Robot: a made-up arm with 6 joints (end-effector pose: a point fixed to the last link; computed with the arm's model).
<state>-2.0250 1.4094 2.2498 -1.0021 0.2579 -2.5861</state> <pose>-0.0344 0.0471 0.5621 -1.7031 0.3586 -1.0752</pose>
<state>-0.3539 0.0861 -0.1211 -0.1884 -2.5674 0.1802</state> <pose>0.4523 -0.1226 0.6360 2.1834 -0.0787 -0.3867</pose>
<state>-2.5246 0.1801 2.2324 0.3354 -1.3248 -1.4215</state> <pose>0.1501 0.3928 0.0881 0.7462 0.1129 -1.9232</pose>
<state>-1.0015 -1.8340 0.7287 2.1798 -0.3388 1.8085</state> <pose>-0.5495 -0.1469 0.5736 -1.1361 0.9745 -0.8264</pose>
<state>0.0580 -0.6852 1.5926 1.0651 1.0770 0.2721</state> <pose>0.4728 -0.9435 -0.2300 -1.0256 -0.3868 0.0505</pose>
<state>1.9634 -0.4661 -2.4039 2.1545 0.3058 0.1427</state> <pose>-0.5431 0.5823 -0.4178 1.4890 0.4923 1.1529</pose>
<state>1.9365 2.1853 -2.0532 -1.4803 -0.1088 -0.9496</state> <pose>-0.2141 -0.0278 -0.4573 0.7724 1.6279 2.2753</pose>
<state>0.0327 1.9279 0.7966 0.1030 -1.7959 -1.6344</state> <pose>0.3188 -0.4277 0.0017 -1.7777 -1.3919 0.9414</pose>
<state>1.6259 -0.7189 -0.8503 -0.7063 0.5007 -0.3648</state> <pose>0.3414 0.2174 -0.6814 1.1675 -0.1301 -0.5841</pose>
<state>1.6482 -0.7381 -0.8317 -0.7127 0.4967 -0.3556</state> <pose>0.3412 0.2355 -0.6750 1.1901 -0.1306 -0.5857</pose>
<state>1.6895 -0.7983 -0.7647 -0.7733 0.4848 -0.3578</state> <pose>0.3137 0.2954 -0.6556 1.2429 -0.0879 -0.5230</pose>
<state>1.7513 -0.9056 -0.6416 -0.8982 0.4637 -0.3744</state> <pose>0.2472 0.3958 -0.6151 1.3269 0.0024 -0.3780</pose>
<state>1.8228 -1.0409 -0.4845 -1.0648 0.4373 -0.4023</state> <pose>0.1451 0.5027 -0.5559 1.4197 0.1184 -0.1704</pose>
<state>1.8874 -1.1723 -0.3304 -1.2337 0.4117 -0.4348</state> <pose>0.0303 0.5802 -0.4954 1.4927 0.2305 0.0535</pose>
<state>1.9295 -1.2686 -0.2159 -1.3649 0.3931 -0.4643</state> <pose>-0.0639 0.6165 -0.4548 1.5293 0.3158 0.2362</pose>
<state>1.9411 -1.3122 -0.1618 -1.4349 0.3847 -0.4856</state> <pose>-0.1162 0.6223 -0.4423 1.5313 0.3656 0.3380</pose>
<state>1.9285 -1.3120 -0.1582 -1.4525 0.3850 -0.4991</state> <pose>-0.1321 0.6131 -0.4504 1.5125 0.3873 0.3668</pose>
